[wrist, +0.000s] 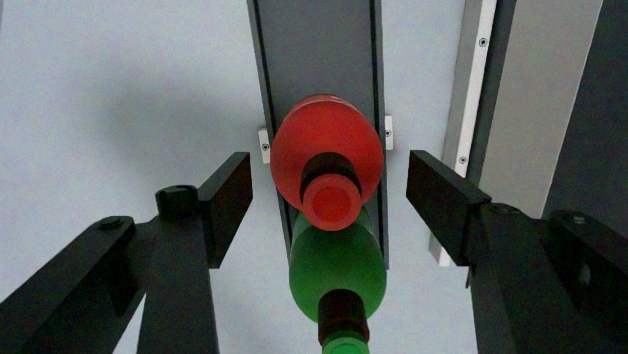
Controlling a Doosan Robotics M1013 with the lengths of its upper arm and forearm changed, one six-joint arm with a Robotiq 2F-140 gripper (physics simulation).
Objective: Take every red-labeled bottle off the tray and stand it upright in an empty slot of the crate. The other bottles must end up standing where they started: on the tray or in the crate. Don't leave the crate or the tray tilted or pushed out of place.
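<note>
A red bottle (327, 135) with a red cap stands upright on the dark tray (317, 45), near the middle of the wrist view. A green bottle (337, 265) with a green cap stands on the tray right behind it, lower in the view; the red bottle's cap overlaps it from this angle. My gripper (329, 174) is open, with one finger to the left and one to the right of the red bottle and a gap on each side. The labels of both bottles are hidden from above. Part of the crate's grey side (542, 95) shows at the right; its slots are not in view.
Small white blocks (264, 146) (389, 132) with screws sit against both long sides of the tray. A long white strip (472, 115) with screws runs along the crate's side, to the right of the tray. The light table surface (125, 75) lies around the tray.
</note>
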